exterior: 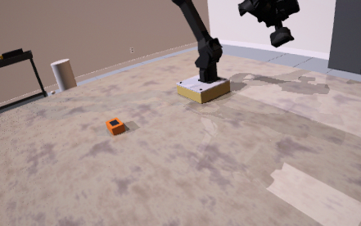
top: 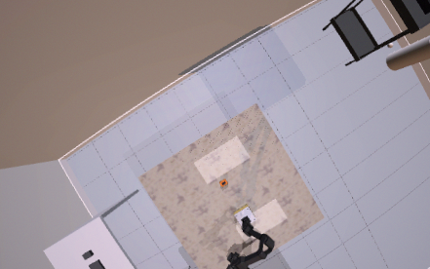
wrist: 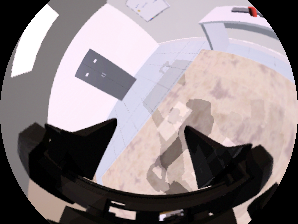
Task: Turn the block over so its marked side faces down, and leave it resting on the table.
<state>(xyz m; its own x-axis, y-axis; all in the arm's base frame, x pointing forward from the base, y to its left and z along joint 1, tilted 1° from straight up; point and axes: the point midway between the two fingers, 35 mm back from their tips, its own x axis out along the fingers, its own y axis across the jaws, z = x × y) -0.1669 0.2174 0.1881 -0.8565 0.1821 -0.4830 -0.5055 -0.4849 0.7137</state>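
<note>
Right now the orange block is 590 mm ahead of my gripper tip, 250 mm to the right of it and 200 mm below it.
</note>
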